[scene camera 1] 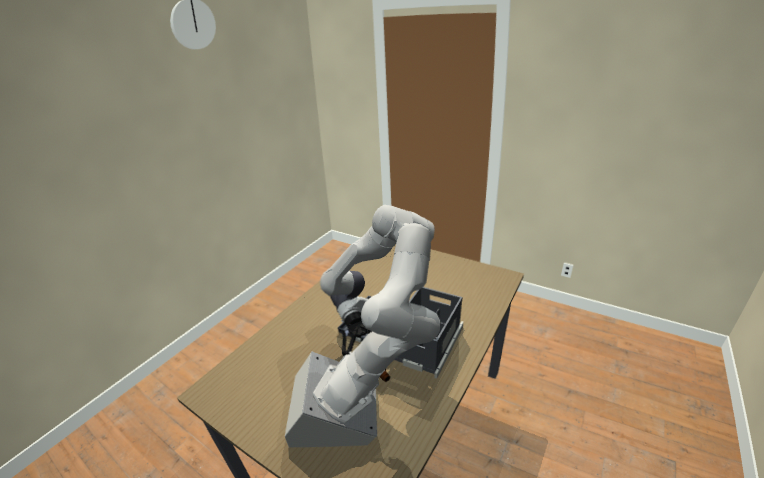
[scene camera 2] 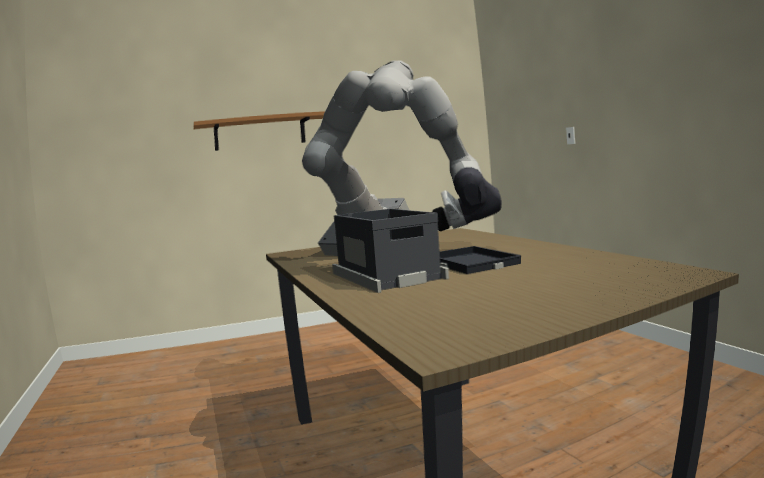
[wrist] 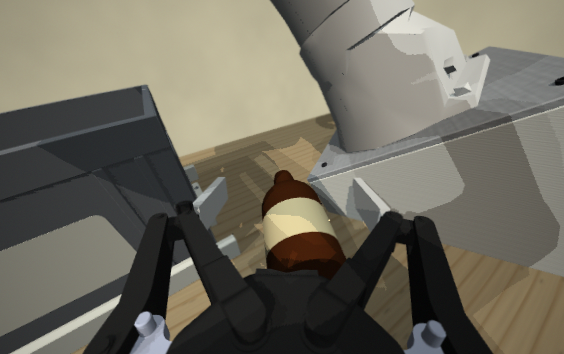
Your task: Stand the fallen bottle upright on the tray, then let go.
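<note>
The brown bottle [wrist: 299, 220] with a cream label lies on its side on the table, between the crate and the robot's base. In the wrist view its neck points away from the gripper and its bottom end is partly hidden by the gripper's body. A small brown part of the bottle [scene camera 1: 384, 375] shows beside the arm in scene camera 1. My gripper [wrist: 288, 188] is open and empty, its fingertips apart on either side of the bottle in the wrist view. The black tray [scene camera 2: 478, 268] lies flat on the table, behind and right of the crate in scene camera 2.
A tall dark crate [scene camera 2: 405, 256] [scene camera 1: 418, 355] [wrist: 170, 165] stands beside the tray, with light strips around its foot. The grey robot base [scene camera 1: 332, 431] [wrist: 390, 195] stands close to the bottle on the other side. The wooden table [scene camera 2: 563, 298] carries everything.
</note>
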